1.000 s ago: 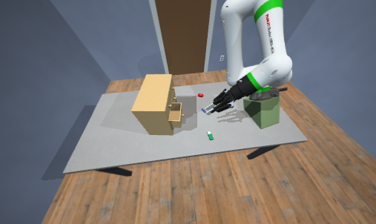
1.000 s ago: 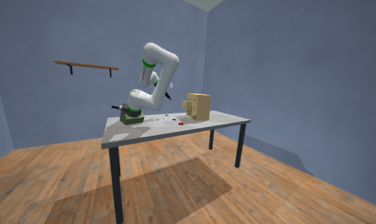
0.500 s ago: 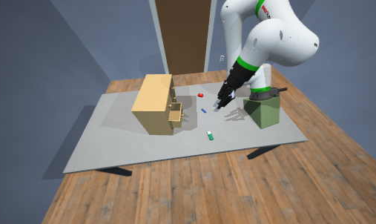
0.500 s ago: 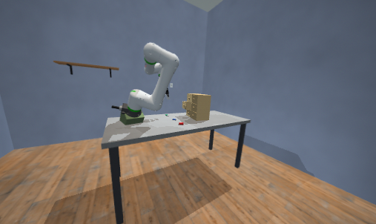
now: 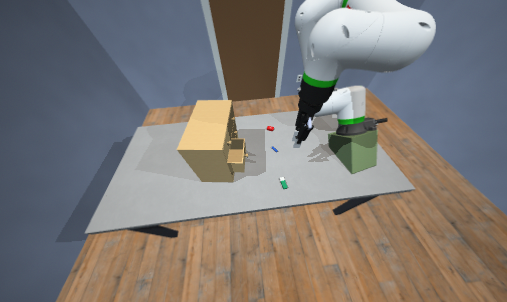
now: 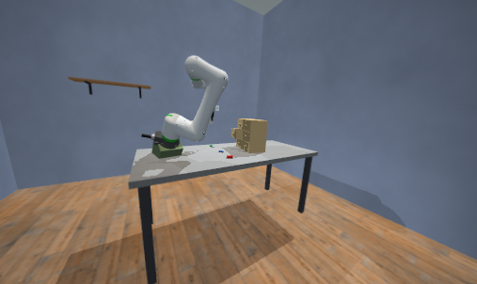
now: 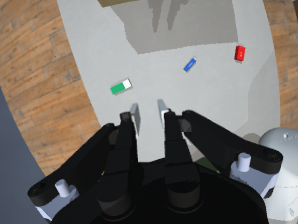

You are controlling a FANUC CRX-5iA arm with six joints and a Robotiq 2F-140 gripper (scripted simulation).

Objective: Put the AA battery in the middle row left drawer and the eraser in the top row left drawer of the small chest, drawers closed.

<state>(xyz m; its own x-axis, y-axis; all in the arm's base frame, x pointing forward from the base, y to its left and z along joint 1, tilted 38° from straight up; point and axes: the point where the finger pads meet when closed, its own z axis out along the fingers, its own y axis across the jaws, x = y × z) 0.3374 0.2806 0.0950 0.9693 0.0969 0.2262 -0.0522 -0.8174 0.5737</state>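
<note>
The blue AA battery is 270 mm below my hand, 150 mm to the right of it and 60 mm ahead of it. Round my hand: red block: 340 mm to the right, 270 mm below, 80 mm ahead.
</note>
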